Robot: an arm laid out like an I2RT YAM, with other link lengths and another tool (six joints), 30 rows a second.
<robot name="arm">
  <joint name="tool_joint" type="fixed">
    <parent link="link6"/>
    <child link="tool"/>
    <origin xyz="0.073 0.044 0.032" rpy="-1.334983 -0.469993 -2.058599"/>
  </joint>
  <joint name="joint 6" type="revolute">
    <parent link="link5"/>
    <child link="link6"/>
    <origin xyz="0.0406 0 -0.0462" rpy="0 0 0"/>
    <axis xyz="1 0 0"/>
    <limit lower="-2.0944" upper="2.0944"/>
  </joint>
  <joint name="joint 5" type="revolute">
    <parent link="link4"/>
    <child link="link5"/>
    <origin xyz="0.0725 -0.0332 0.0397" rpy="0 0 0"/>
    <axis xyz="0 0 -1"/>
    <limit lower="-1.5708" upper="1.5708"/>
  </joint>
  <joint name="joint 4" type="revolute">
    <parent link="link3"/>
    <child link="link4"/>
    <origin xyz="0.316 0.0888 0.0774" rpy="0 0 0"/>
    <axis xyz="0 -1 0"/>
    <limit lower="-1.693" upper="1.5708"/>
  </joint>
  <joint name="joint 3" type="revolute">
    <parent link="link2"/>
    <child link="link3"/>
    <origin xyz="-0.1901 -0.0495 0" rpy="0 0 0"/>
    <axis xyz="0 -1 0"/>
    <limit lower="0" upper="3.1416"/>
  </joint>
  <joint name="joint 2" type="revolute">
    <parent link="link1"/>
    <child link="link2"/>
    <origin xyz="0.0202 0.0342 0.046" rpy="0 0 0"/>
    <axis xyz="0 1 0"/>
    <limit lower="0" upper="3.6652"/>
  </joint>
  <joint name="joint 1" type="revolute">
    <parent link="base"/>
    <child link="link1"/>
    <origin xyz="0 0 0.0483" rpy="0 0 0"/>
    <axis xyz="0 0 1"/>
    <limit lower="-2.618" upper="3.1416"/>
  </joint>
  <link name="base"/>
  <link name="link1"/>
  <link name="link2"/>
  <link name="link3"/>
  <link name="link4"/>
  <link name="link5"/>
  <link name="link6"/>
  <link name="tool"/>
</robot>
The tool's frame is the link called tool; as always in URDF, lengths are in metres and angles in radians.
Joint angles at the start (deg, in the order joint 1, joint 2, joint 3, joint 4, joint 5, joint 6):
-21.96, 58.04, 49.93, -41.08, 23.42, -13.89
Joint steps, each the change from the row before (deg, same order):
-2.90, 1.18, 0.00, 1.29, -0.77, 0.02
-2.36, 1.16, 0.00, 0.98, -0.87, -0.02
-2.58, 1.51, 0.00, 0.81, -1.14, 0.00
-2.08, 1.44, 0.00, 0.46, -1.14, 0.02
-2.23, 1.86, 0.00, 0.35, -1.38, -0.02
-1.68, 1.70, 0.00, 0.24, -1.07, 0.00
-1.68, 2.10, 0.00, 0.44, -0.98, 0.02
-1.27, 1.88, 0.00, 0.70, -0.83, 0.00
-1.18, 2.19, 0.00, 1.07, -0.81, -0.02
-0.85, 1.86, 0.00, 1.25, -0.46, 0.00
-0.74, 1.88, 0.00, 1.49, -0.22, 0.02
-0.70, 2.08, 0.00, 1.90, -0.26, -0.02
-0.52, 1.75, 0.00, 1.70, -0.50, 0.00
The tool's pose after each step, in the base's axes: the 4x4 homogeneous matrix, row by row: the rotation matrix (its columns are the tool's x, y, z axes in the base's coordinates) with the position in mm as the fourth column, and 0 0 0 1 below. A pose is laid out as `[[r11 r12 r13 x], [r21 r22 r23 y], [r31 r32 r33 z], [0 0 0 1]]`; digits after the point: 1 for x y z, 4 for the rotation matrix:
[[-0.1353 -0.9218 0.3633 369.0], [-0.4272 -0.2765 -0.8608 -123.5], [0.8940 -0.2717 -0.3564 143.5], [0 0 0 1]]
[[-0.1505 -0.9293 0.3372 367.4], [-0.4331 -0.2446 -0.8675 -138.4], [0.8887 -0.2766 -0.3657 138.5], [0 0 0 1]]
[[-0.1615 -0.9376 0.3079 364.6], [-0.4450 -0.2093 -0.8707 -154.2], [0.8808 -0.2776 -0.3835 130.7], [0 0 0 1]]
[[-0.1665 -0.9441 0.2845 361.6], [-0.4605 -0.1807 -0.8691 -166.2], [0.8719 -0.2757 -0.4046 122.6], [0 0 0 1]]
[[-0.1673 -0.9513 0.2590 357.8], [-0.4826 -0.1500 -0.8629 -178.5], [0.8597 -0.2693 -0.4339 111.4], [0 0 0 1]]
[[-0.1657 -0.9571 0.2379 354.4], [-0.5025 -0.1256 -0.8554 -187.5], [0.8486 -0.2613 -0.4601 101.0], [0 0 0 1]]
[[-0.1634 -0.9630 0.2141 350.8], [-0.5233 -0.0994 -0.8463 -196.8], [0.8363 -0.2503 -0.4877 88.3], [0 0 0 1]]
[[-0.1636 -0.9665 0.1979 348.6], [-0.5394 -0.0803 -0.8382 -204.0], [0.8260 -0.2439 -0.5082 77.6], [0 0 0 1]]
[[-0.1642 -0.9693 0.1833 346.9], [-0.5550 -0.0628 -0.8295 -211.0], [0.8155 -0.2379 -0.5276 65.4], [0 0 0 1]]
[[-0.1671 -0.9707 0.1725 346.1], [-0.5631 -0.0497 -0.8249 -216.8], [0.8093 -0.2350 -0.5383 55.7], [0 0 0 1]]
[[-0.1712 -0.9719 0.1618 345.6], [-0.5669 -0.0372 -0.8230 -222.7], [0.8058 -0.2326 -0.5446 46.1], [0 0 0 1]]
[[-0.1767 -0.9722 0.1540 345.6], [-0.5692 -0.0267 -0.8218 -228.7], [0.8030 -0.2328 -0.5486 35.8], [0 0 0 1]]
[[-0.1828 -0.9712 0.1526 346.3], [-0.5732 -0.0208 -0.8191 -232.9], [0.7987 -0.2372 -0.5529 27.4], [0 0 0 1]]

